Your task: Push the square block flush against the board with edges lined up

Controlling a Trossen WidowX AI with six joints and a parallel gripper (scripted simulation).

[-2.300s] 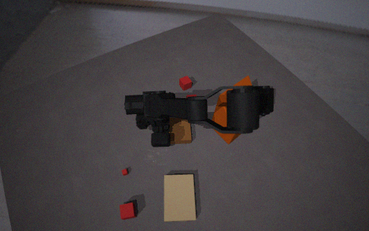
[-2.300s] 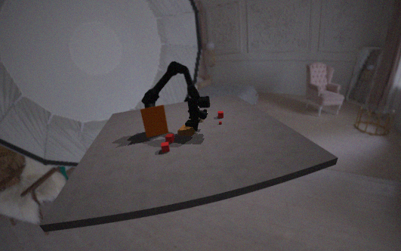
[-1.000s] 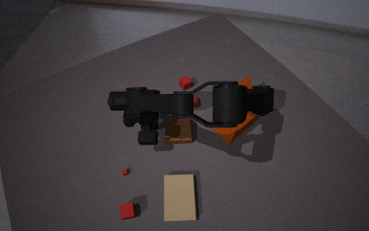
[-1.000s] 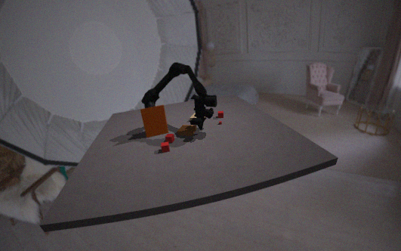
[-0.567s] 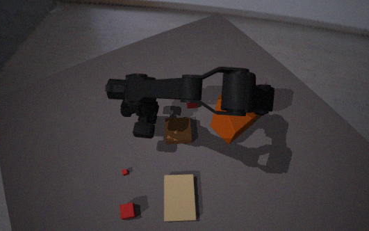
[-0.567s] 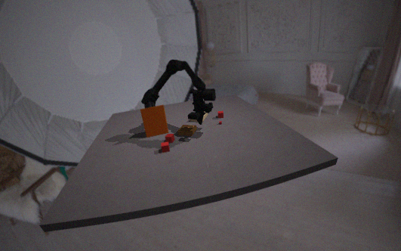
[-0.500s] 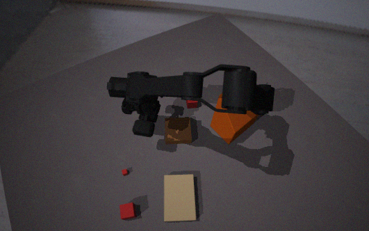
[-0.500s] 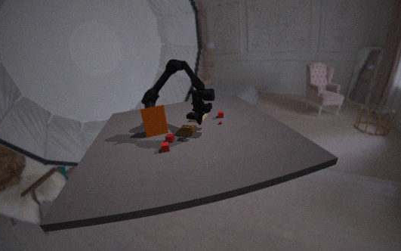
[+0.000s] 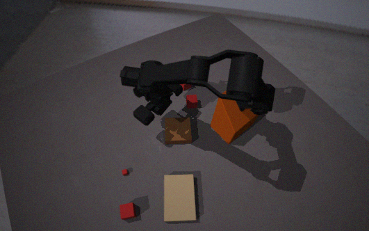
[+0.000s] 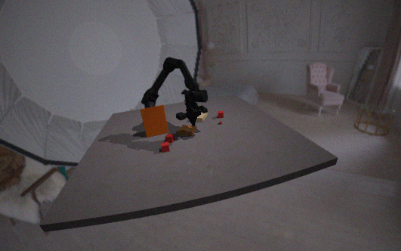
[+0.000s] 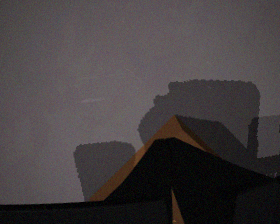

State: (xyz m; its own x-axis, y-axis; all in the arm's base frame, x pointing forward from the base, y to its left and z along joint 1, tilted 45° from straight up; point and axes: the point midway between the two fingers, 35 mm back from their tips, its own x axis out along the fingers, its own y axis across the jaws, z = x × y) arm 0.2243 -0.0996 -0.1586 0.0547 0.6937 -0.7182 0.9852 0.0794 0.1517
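Now: gripper tip 70 mm to the right of the square block, 50 mm above it and 20 mm past it. The rest, counted from my gripper tip: board (260 mm to the left, 140 mm ahead, 50 mm below); then tiny cube (220 mm ahead, 70 mm to the left, 60 mm below).
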